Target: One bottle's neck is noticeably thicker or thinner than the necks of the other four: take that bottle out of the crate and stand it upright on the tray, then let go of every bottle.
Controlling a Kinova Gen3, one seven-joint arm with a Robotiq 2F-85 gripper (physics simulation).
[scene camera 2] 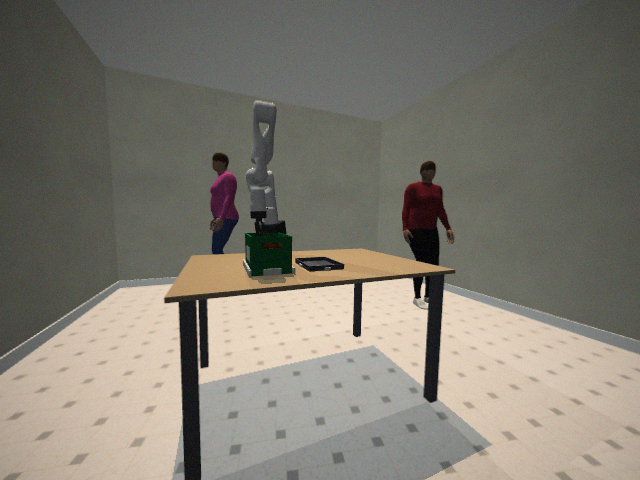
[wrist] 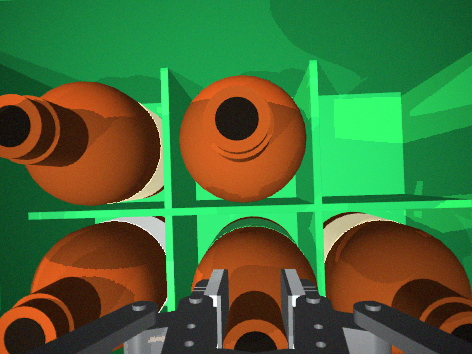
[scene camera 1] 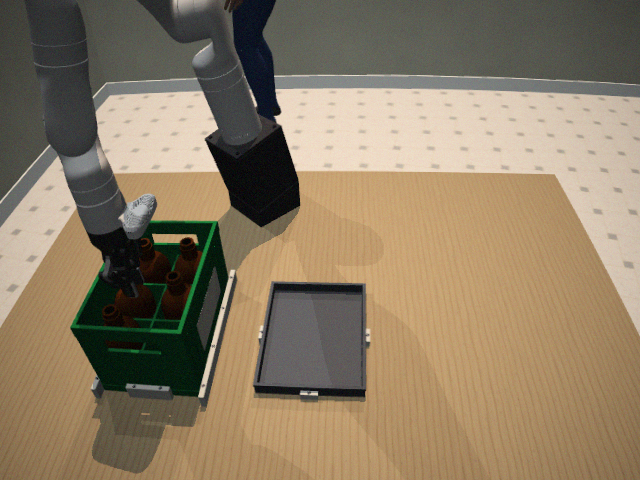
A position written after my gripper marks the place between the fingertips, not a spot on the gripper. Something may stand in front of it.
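Green crate (scene camera 1: pixel 175 352), (scene camera 2: pixel 257 258), (wrist: pixel 378 93). Dark tray (scene camera 1: pixel 314 335); out of frame in the wrist view. Light rail (scene camera 1: pixel 210 368). Bottle (wrist: pixel 254 249). Bottle (scene camera 1: pixel 174 299). Bottle (scene camera 1: pixel 187 263). Bottle (scene camera 1: pixel 112 316). Bottle (scene camera 1: pixel 154 265). My gripper (scene camera 1: pixel 136 289), (wrist: pixel 254 289).
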